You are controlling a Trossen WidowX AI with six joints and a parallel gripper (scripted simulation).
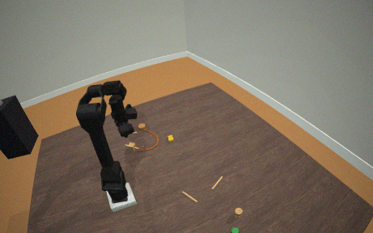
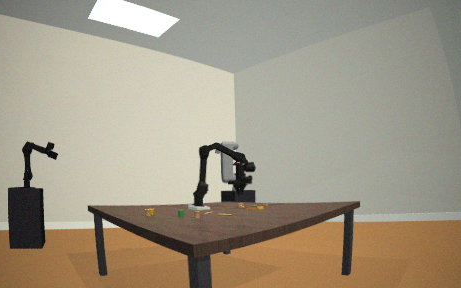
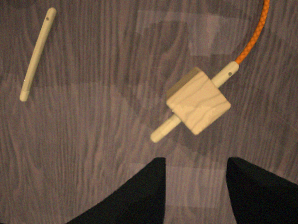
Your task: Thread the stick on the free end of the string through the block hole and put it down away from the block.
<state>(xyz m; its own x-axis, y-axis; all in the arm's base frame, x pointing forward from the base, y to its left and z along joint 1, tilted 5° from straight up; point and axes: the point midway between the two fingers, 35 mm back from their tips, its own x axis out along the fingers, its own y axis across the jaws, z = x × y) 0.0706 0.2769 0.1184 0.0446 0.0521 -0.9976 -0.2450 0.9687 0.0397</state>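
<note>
The wooden block lies 1 cm ahead of my gripper tip, 1 cm to the right of it and 7 cm below it. Also, from my gripper tip: wooden cylinder 33 cm ahead, 50 cm to the right, 7 cm below; yellow block 21 cm ahead, 8 cm below; round wooden button 8 cm ahead, 15 cm to the left, 8 cm below.
</note>
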